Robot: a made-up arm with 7 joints.
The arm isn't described. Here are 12 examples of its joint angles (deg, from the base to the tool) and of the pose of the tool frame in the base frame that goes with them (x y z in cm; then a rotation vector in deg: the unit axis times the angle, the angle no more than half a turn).
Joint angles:
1: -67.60 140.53 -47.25 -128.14 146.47 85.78 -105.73
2: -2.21 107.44 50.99 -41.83 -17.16 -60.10 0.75
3: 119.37 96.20 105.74 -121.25 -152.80 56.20 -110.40
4: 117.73 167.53 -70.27 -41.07 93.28 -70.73 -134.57
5: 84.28 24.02 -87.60 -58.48 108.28 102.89 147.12
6: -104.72 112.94 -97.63 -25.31 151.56 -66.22 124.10
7: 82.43 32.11 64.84 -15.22 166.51 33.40 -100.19
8: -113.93 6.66 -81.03 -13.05 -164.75 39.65 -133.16
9: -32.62 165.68 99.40 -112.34 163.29 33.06 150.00
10: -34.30 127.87 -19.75 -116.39 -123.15 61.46 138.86
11: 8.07 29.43 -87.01 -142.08 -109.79 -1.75 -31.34
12: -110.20 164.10 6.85 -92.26 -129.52 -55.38 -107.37
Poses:
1: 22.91 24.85 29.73 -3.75 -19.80 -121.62
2: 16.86 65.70 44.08 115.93 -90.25 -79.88
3: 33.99 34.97 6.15 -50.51 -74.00 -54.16
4: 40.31 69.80 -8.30 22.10 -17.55 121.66
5: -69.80 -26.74 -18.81 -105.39 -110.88 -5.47
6: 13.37 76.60 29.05 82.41 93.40 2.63
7: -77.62 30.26 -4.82 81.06 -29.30 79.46
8: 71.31 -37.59 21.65 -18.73 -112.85 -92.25
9: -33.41 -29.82 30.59 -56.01 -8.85 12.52
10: 36.04 24.00 28.73 -47.34 124.36 98.84
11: -1.01 -21.97 -28.72 -57.67 120.18 85.32
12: -53.44 11.72 34.07 -9.64 157.16 -44.92
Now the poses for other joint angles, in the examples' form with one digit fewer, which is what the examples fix.
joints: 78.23 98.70 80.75 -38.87 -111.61 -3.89 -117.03
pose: 10.9 76.5 25.7 26.8 -110.7 67.4
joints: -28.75 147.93 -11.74 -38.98 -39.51 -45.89 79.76
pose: 1.8 43.0 69.1 88.8 -57.0 -38.5
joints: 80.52 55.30 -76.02 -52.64 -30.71 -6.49 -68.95
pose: -74.5 20.5 -14.5 -86.1 -1.5 -128.3
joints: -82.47 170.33 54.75 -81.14 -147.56 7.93 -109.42
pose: -60.5 -15.5 29.9 -37.4 109.9 63.7
